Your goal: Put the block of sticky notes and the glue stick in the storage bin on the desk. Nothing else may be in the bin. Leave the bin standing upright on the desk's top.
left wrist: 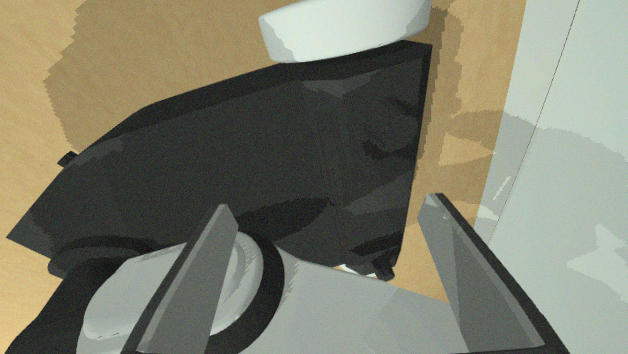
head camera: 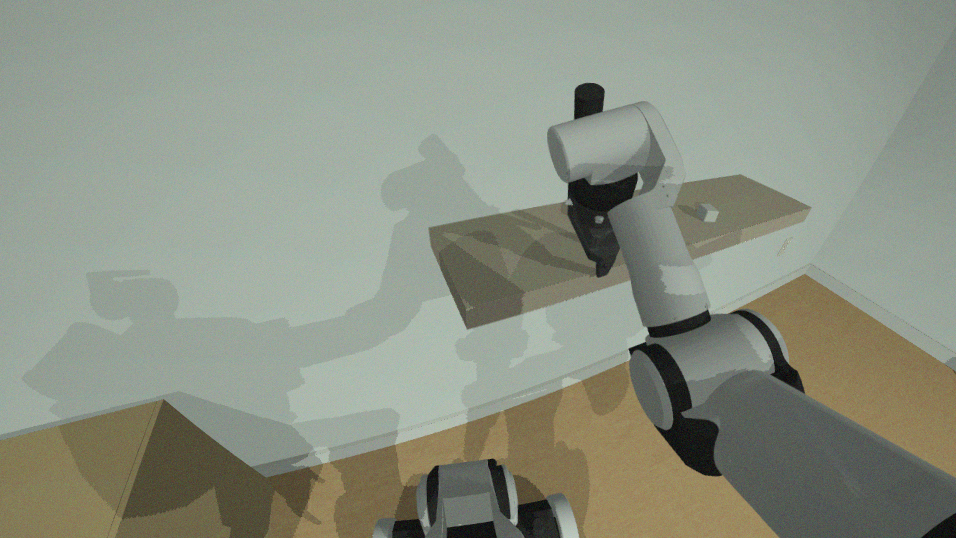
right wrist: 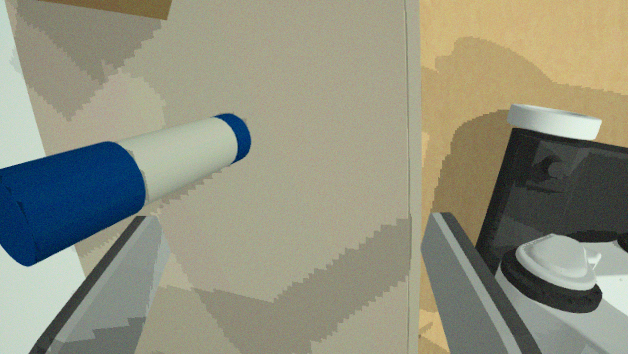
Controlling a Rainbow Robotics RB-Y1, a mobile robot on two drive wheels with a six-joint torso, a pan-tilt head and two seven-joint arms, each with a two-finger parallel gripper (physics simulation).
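Places are measured from the robot's base along level axes (x ahead, y left, z up), in millimetres.
Where they show: left gripper, fingertip midpoint: (left wrist: 325,211); right gripper, fingertip midpoint: (head camera: 589,248) (right wrist: 293,232).
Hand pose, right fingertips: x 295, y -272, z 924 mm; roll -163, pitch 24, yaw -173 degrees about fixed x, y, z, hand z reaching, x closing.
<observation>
Each offset is from my right fingertips to the top centre of the thing. "*": to the spot under its first point. Level surfaces: height alone.
A glue stick {* dx +35, dy -27, dz +18 mm} (right wrist: 182,157) with blue ends and a pale middle lies on its side on a long tan top {dz -23 mm} (right wrist: 320,100) (head camera: 748,197), at the left of the right wrist view. My right gripper (right wrist: 293,232) (head camera: 603,269) is open and empty over this top; the glue stick lies beyond and beside its left-hand finger in that view. My left gripper (left wrist: 325,211) is open and empty, away from the top. A small pale block {dx +111, dy -377, dz +7 mm} (head camera: 707,212) sits near the right part of the top; I cannot tell if it is the sticky notes. The storage bin is not clearly identifiable.
A brown object's edge {* dx +84, dy -77, dz -5 mm} (right wrist: 135,6) shows at the upper left of the right wrist view. The top runs along a pale wall (head camera: 267,133). Another brown piece of furniture (head camera: 73,475) stands at the lower left of the head view. My dark base (left wrist: 200,160) shows below the left gripper.
</observation>
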